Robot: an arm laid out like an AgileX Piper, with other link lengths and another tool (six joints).
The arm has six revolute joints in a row. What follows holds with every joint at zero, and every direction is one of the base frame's. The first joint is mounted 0.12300 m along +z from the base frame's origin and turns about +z. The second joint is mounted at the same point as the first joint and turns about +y. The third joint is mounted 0.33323 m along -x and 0.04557 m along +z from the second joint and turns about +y. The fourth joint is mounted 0.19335 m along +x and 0.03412 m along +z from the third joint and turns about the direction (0.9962, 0, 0.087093). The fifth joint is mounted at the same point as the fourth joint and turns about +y. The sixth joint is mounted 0.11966 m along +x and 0.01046 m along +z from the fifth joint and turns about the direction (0.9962, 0, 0.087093). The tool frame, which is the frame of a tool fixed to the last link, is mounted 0.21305 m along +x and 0.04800 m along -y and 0.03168 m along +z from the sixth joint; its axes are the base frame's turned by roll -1.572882, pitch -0.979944 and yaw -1.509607 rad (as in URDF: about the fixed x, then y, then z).
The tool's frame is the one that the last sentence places.
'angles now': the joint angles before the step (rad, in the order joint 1, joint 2, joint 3, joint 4, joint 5, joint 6). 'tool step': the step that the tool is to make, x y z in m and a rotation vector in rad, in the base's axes. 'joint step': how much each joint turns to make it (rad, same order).
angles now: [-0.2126, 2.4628, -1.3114, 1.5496, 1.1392, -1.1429]
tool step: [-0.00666, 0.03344, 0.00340, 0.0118, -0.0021, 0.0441]
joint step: [0.0658, 0.0000, 0.0001, 0.0248, 0.0000, 0.0000]
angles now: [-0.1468, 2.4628, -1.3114, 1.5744, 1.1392, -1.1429]
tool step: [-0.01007, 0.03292, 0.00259, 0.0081, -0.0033, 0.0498]
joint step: [0.0651, 0.0000, 0.0000, 0.0186, 0.0000, -0.0026]
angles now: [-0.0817, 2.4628, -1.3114, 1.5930, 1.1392, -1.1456]
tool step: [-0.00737, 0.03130, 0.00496, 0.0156, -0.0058, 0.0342]
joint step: [0.0633, 0.0000, 0.0001, 0.0355, 0.0000, -0.0056]
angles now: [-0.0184, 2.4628, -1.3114, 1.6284, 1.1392, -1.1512]
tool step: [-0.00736, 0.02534, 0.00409, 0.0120, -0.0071, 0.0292]
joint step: [0.0518, 0.0001, 0.0000, 0.0289, 0.0000, -0.0080]
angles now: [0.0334, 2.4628, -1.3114, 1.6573, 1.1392, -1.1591]
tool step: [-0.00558, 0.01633, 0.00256, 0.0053, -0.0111, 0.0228]
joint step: [0.0337, 0.0000, 0.0001, 0.0172, -0.0001, -0.0127]
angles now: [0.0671, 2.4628, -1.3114, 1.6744, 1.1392, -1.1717]
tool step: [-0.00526, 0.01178, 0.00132, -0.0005, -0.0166, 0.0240]
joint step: [0.0246, 0.0000, 0.0000, 0.0073, -0.0001, -0.0183]
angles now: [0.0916, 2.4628, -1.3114, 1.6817, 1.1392, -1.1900]
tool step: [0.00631, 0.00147, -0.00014, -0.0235, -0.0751, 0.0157]
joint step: [0.0090, 0.0000, 0.0000, 0.0145, -0.0148, -0.0827]
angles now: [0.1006, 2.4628, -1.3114, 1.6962, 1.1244, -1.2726]
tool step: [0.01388, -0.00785, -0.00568, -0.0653, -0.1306, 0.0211]
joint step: [0.0000, 0.0000, 0.0000, 0.0093, -0.0416, -0.1455]
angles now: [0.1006, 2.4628, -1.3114, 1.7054, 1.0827, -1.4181]
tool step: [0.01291, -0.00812, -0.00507, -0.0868, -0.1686, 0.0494]
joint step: [0.0000, 0.0000, 0.0000, -0.0001, -0.0446, -0.1908]
